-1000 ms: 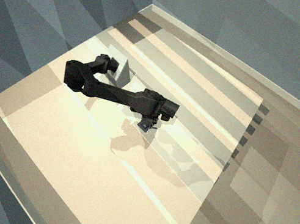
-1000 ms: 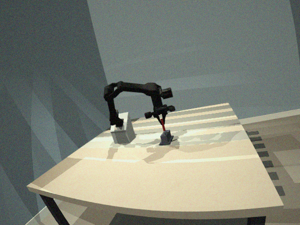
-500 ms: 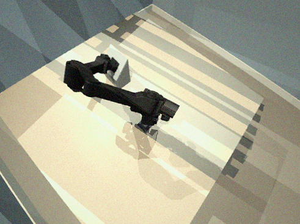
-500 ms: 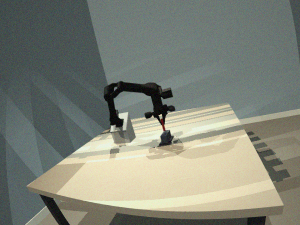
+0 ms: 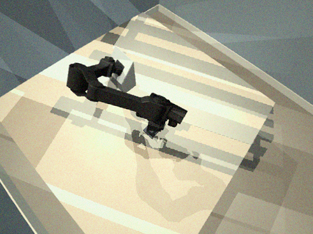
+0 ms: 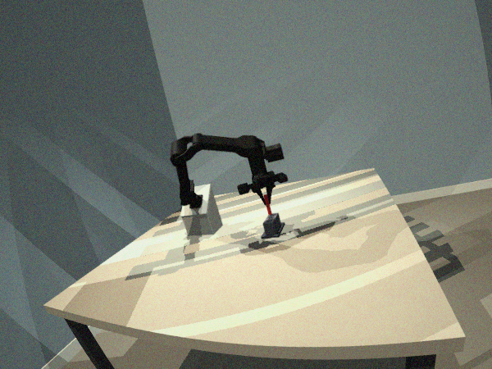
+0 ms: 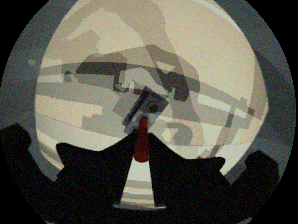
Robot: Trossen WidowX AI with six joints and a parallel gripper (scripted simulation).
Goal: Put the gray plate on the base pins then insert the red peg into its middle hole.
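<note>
My gripper tip is now right at the red peg. The rest, counted from my gripper tip: dark base 11 cm below; then gray plate 7 cm below.
</note>
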